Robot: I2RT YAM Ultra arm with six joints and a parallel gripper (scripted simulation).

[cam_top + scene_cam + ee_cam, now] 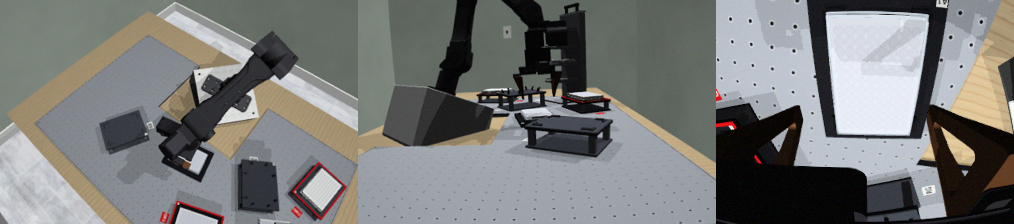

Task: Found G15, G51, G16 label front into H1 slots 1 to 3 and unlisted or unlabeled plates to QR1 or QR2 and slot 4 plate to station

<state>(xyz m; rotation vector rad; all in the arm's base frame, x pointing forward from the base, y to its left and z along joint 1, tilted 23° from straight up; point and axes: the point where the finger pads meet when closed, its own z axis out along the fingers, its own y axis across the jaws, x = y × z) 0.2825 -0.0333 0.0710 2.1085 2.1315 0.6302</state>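
The flat black pad lies 70 mm below my hand and 10 mm behind it. From my hand the other things lie so: red-bordered quarantine nest: 460 mm to the left, 130 mm behind, 40 mm below; N6 deck label: 110 mm to the right, 80 mm below; plate hotel H1: 370 mm to the left, 210 mm ahead, 110 mm above.
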